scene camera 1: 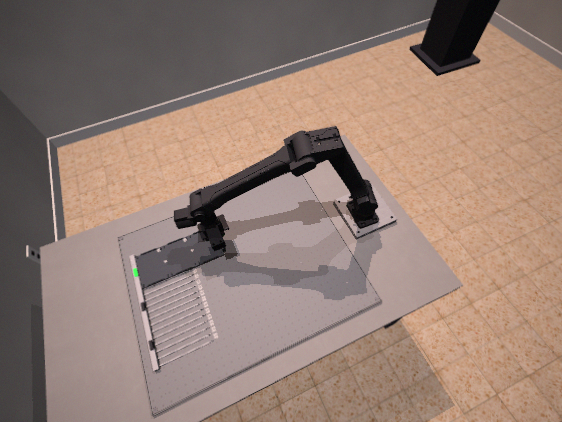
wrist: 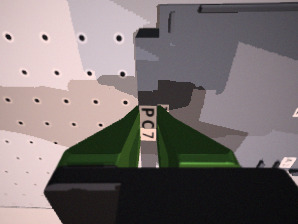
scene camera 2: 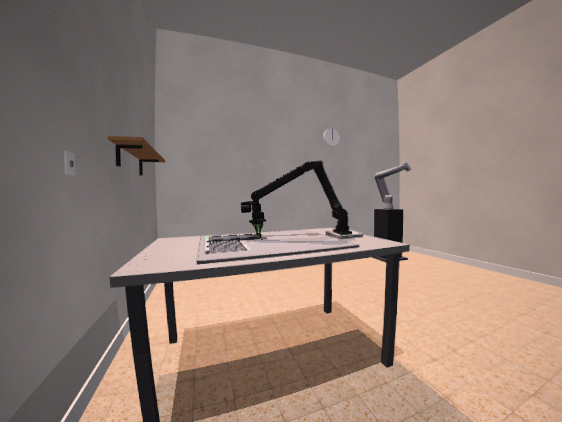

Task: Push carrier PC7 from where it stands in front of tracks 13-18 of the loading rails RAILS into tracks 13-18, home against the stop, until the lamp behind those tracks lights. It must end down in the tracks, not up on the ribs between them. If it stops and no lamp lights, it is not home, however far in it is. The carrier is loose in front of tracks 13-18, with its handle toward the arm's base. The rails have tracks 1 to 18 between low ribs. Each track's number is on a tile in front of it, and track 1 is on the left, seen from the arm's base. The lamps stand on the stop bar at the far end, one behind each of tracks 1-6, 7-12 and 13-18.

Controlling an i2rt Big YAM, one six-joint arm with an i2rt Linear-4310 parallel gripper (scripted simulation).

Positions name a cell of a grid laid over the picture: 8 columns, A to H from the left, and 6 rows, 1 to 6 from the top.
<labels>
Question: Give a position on a carrier PC7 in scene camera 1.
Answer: C4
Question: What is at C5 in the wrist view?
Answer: My gripper.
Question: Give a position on a carrier PC7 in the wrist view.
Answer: F3
</labels>
